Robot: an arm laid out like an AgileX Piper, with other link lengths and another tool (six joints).
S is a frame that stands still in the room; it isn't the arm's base.
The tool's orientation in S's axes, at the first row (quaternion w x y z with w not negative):
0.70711, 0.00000, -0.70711, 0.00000
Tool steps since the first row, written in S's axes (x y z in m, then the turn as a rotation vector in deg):
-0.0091, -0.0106, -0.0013, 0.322, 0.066, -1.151
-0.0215, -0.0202, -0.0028, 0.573, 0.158, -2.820
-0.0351, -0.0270, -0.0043, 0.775, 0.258, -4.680
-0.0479, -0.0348, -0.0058, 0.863, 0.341, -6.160
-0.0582, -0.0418, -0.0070, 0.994, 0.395, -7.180
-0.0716, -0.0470, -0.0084, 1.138, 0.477, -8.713
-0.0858, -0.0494, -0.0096, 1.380, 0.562, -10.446
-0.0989, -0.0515, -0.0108, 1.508, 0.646, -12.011
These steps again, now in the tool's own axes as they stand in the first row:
-0.0013, -0.0106, 0.0091, -1.151, 0.066, -0.322
-0.0028, -0.0202, 0.0215, -2.820, 0.158, -0.573
-0.0043, -0.0270, 0.0351, -4.680, 0.258, -0.775
-0.0058, -0.0348, 0.0479, -6.160, 0.341, -0.863
-0.0070, -0.0418, 0.0582, -7.180, 0.395, -0.994
-0.0084, -0.0470, 0.0716, -8.713, 0.477, -1.138
-0.0096, -0.0494, 0.0858, -10.446, 0.562, -1.380
-0.0108, -0.0515, 0.0989, -12.011, 0.646, -1.508

